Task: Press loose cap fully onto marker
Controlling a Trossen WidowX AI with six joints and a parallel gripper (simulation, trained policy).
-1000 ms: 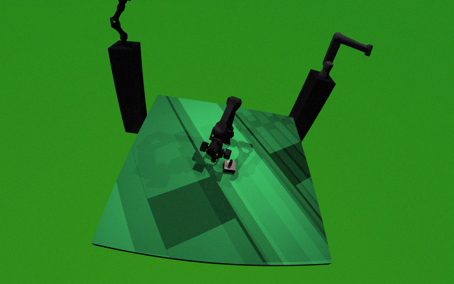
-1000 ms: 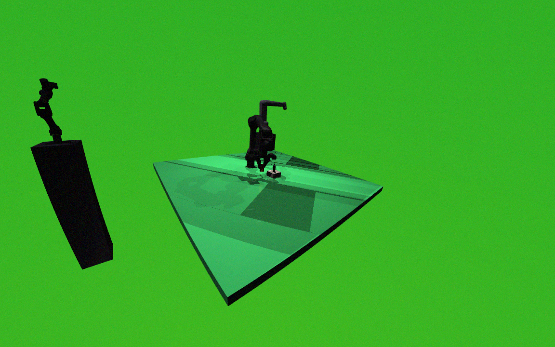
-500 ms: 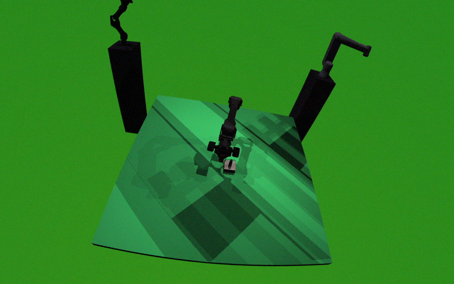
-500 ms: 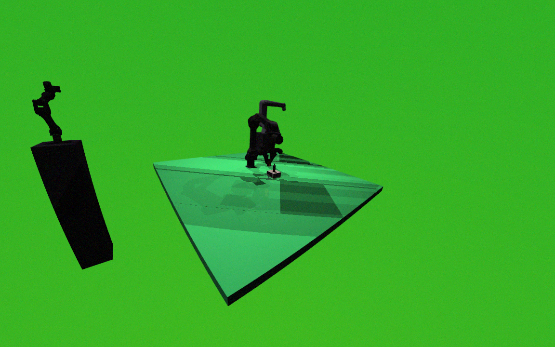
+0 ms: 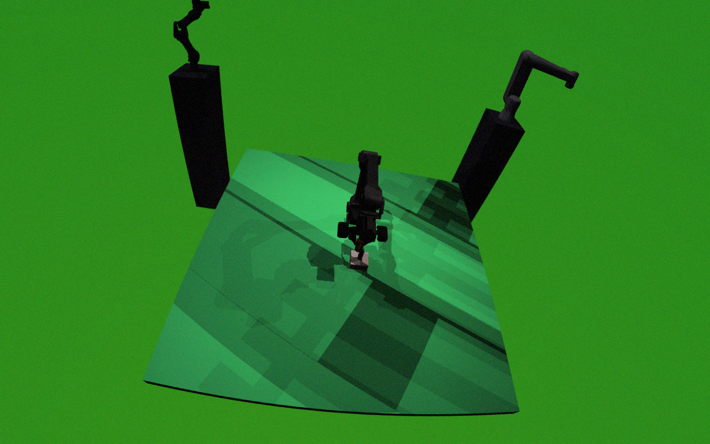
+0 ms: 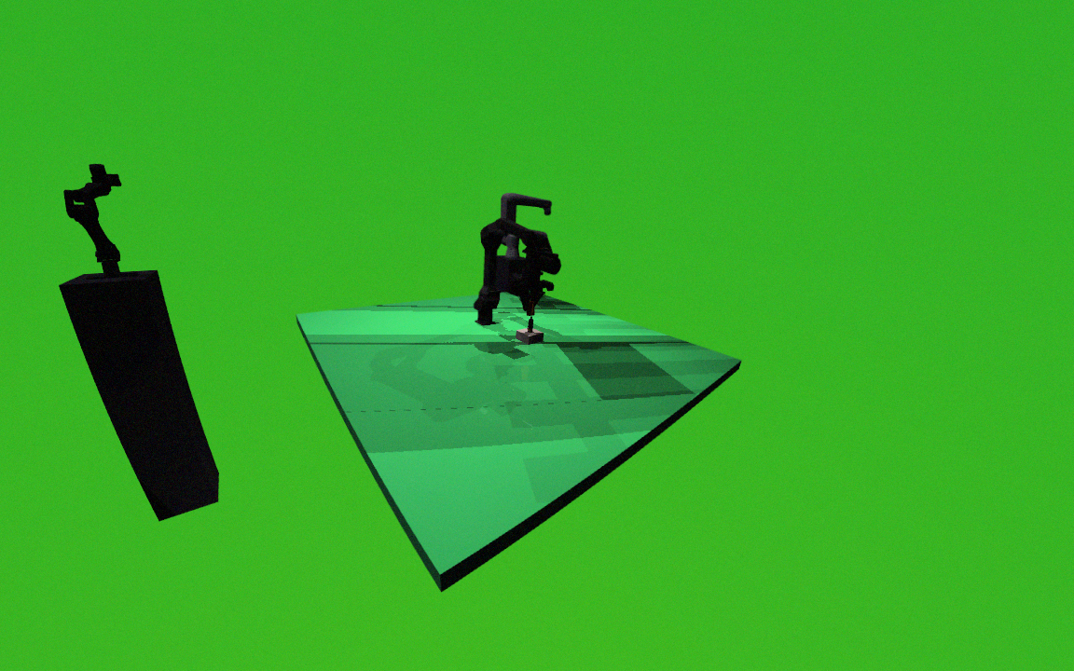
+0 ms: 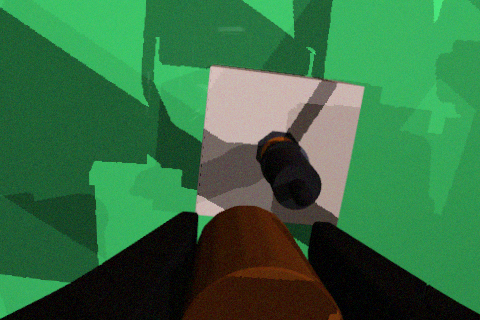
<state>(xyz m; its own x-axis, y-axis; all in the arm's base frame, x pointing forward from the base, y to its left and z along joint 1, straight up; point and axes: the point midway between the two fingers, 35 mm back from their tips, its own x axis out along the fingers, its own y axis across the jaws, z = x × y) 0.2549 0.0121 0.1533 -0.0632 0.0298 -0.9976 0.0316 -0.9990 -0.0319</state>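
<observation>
The pale holder block lies 10 cm below my gripper tip and 2 cm to the left of it. The rest, counted from my gripper tip: orange cap (1 cm ahead, 1 cm above).
</observation>
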